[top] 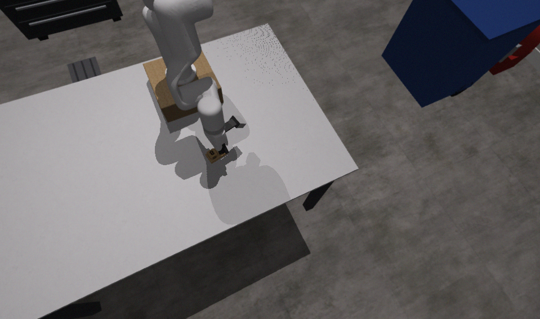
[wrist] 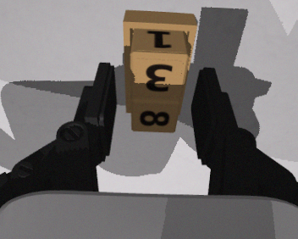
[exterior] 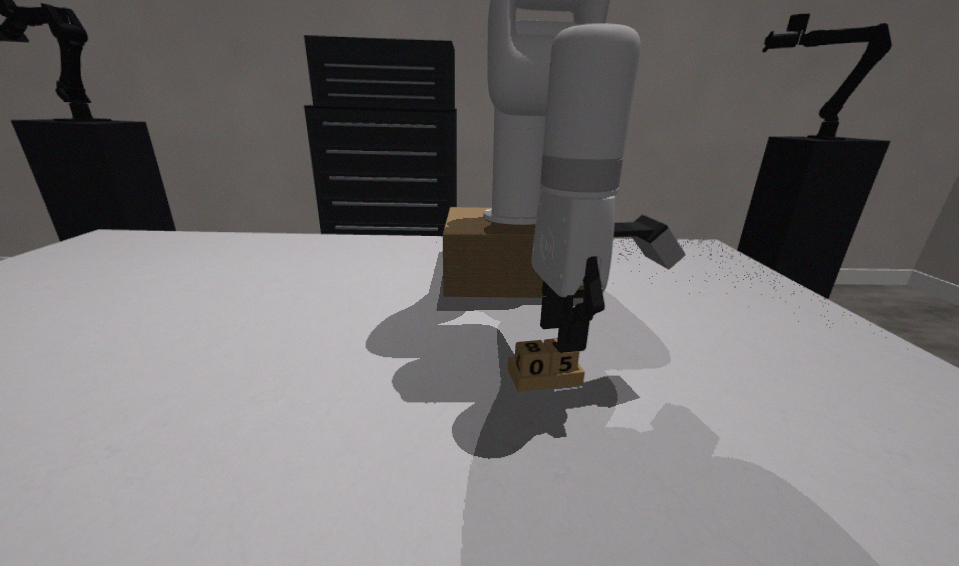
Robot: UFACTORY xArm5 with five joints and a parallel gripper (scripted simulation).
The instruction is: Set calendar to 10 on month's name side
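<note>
The wooden calendar tray is 2 cm to the right of my hand and 6 cm below it.
</note>
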